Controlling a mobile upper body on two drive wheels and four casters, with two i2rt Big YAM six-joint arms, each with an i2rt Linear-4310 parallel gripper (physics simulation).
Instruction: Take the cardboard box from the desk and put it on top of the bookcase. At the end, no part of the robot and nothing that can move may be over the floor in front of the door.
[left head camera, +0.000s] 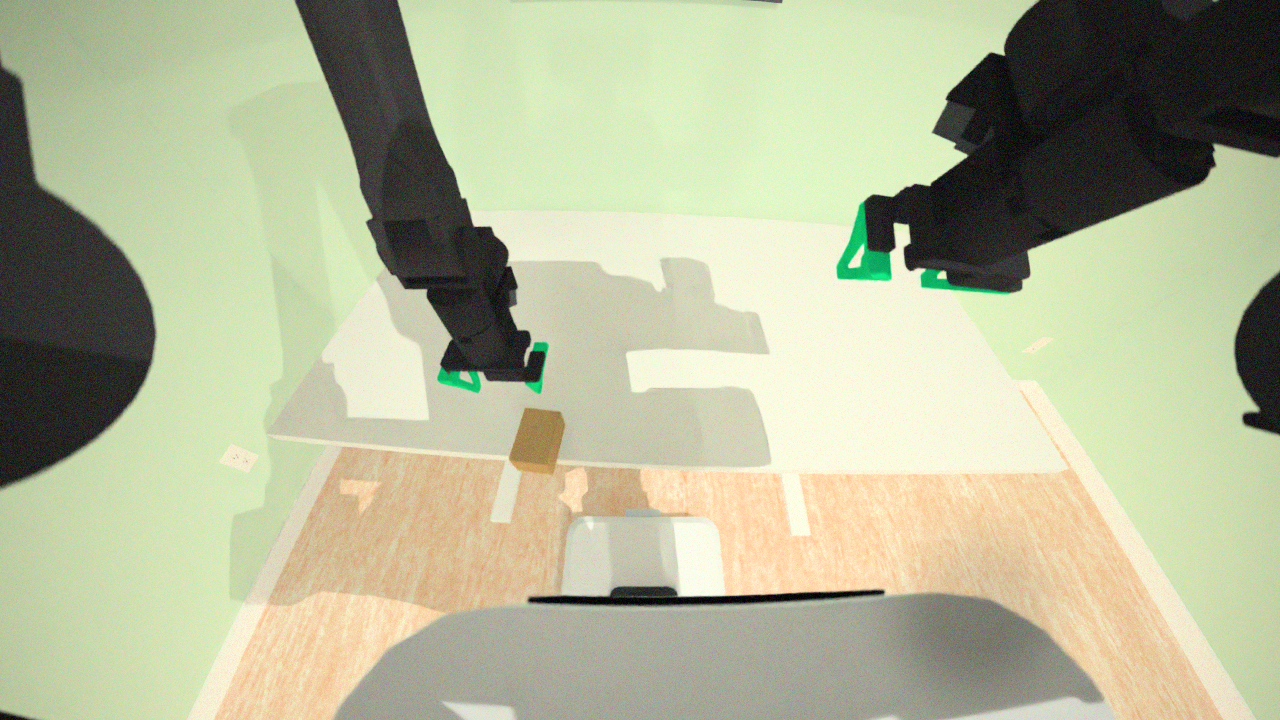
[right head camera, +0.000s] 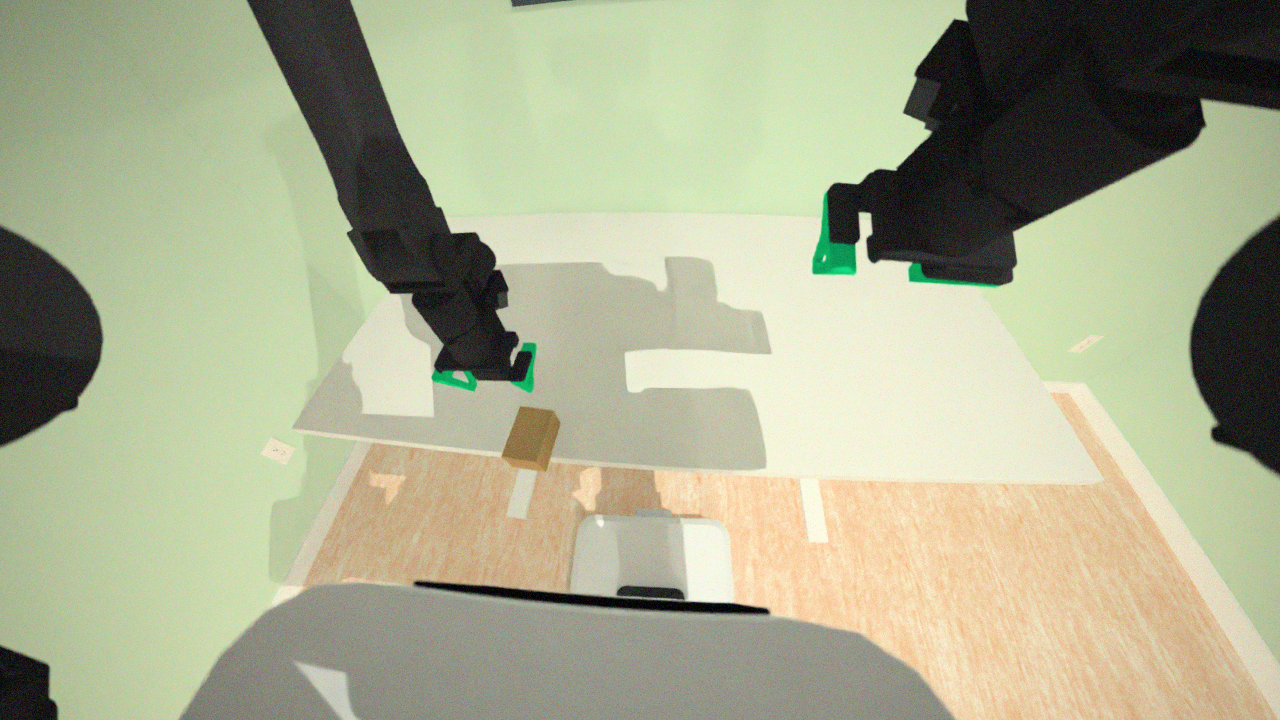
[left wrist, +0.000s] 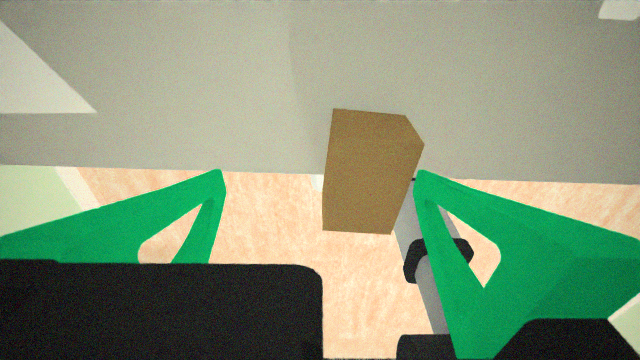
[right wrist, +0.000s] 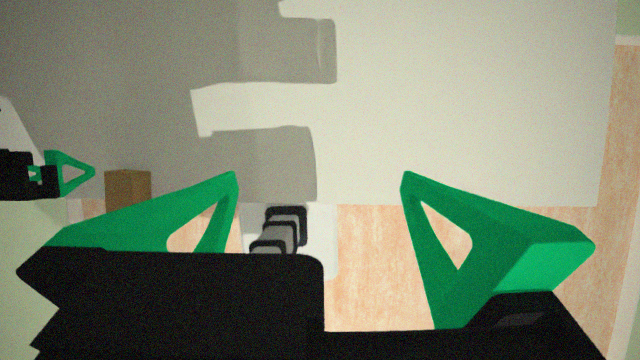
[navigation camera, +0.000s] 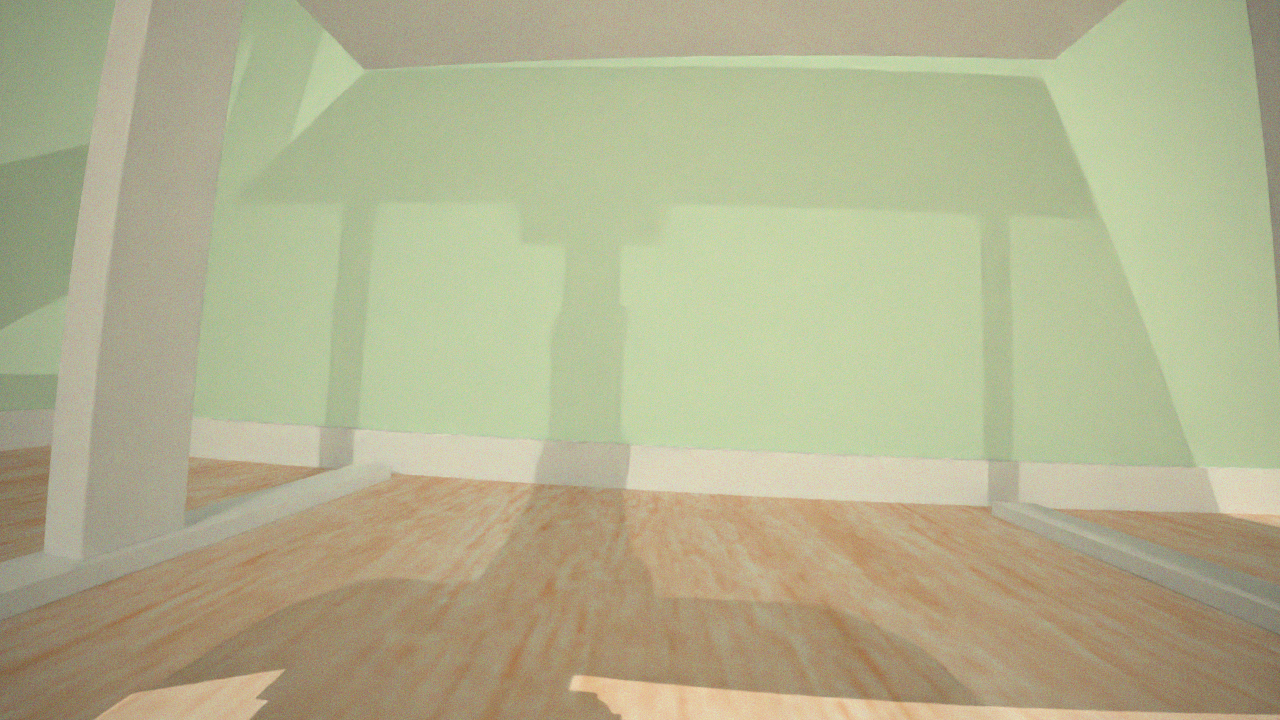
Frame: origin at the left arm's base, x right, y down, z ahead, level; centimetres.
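Seen in the pictures: left gripper, between the fingertips: (left head camera: 509, 389) (right head camera: 503, 388) (left wrist: 319, 180) (right wrist: 70, 172); right gripper, between the fingertips: (left head camera: 881, 276) (right head camera: 862, 271) (right wrist: 319, 180).
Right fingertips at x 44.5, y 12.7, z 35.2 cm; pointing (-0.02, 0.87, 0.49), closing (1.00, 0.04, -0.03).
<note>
A point is followed by its place in that frame.
The brown cardboard box (left head camera: 537, 438) @(x 4.2, y 41.0, z 29.5 cm) (right head camera: 531, 437) @(x 4.5, y 41.0, z 29.4 cm) (left wrist: 370, 175) @(x 3.8, y 41.0, z 31.8 cm) (right wrist: 127, 190) @(x 5.8, y 41.0, z 31.0 cm) stands at the near edge of the white desk (left head camera: 877, 358) @(x 71.1, y 46.0, z 49.6 cm) (right head camera: 895, 376) @(x 70.7, y 46.0, z 45.2 cm) (left wrist: 200, 75) @(x -8.9, y 46.0, z 37.5 cm) (right wrist: 475, 100) @(x 74.2, y 46.0, z 46.2 cm), left of the middle. My left gripper (left head camera: 508, 390) @(x 0.1, y 35.8, z 35.2 cm) (right head camera: 503, 389) @(x 0.1, y 35.8, z 35.2 cm) (left wrist: 319, 180) @(x 0.1, y 35.8, z 35.2 cm) is open and empty, above the desk and beyond the box in the head views. In its wrist view the box appears between the fingertips, close to the right one, but is not gripped. My right gripper (left head camera: 908, 279) (right head camera: 884, 275) @(x 44.5, y 12.7, z 35.2 cm) (right wrist: 319, 180) @(x 44.5, y 12.7, z 35.2 cm) is open and empty, over the desk's right part. The bookcase and door do not show.
A thick desk leg (navigation camera: 125, 268) @(x -32.6, y 108.9, z 64.9 cm) stands at the left in the navigation view, with a low foot bar (navigation camera: 1145, 555) at the right. Green walls (left head camera: 626, 116) @(x 16.3, y 20.5, z 106.0 cm) (navigation camera: 760, 340) @(x 45.4, y 109.5, z 105.2 cm) stand behind and beside the desk. My pale base (left head camera: 644, 555) @(x 22.8, y 115.0, z 19.6 cm) (right head camera: 651, 555) @(x 22.4, y 115.0, z 19.7 cm) is near the desk's front edge.
</note>
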